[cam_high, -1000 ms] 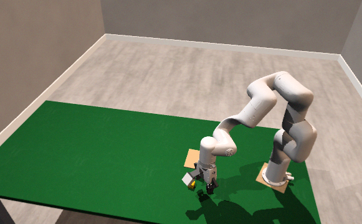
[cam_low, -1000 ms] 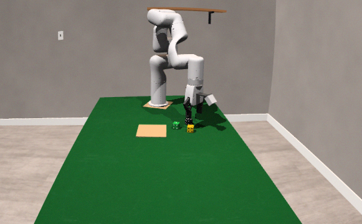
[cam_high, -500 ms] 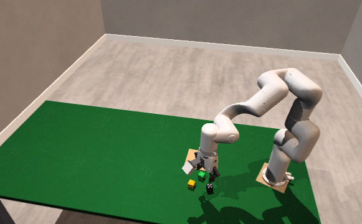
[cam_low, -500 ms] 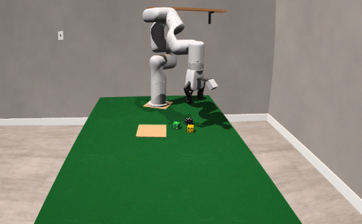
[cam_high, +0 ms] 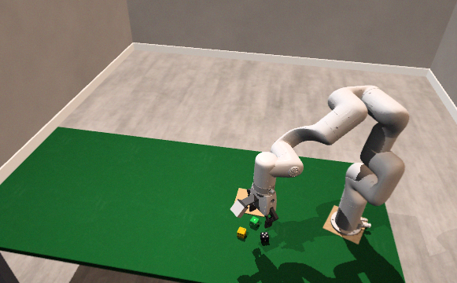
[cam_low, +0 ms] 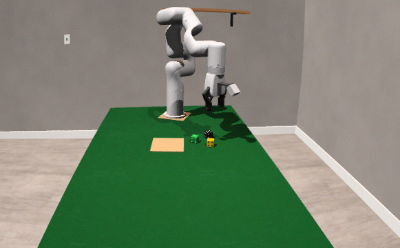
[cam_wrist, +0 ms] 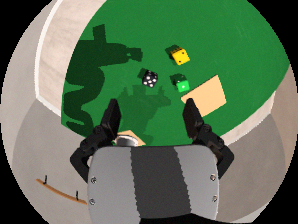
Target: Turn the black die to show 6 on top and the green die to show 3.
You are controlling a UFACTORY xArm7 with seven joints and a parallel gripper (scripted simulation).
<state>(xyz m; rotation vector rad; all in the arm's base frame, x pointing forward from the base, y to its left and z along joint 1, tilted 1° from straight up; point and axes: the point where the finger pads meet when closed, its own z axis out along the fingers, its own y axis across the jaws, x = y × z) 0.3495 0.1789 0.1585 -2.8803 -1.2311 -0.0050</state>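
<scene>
Right now the black die is 140 mm below my hand, 20 mm to the right of it and 20 mm behind it. Also, from my hand: green die (140 mm below, 90 mm to the right, 30 mm ahead); then tan mat (210 mm to the right, 160 mm below, 60 mm ahead); then yellow die (140 mm below, 70 mm ahead, 20 mm to the right).
</scene>
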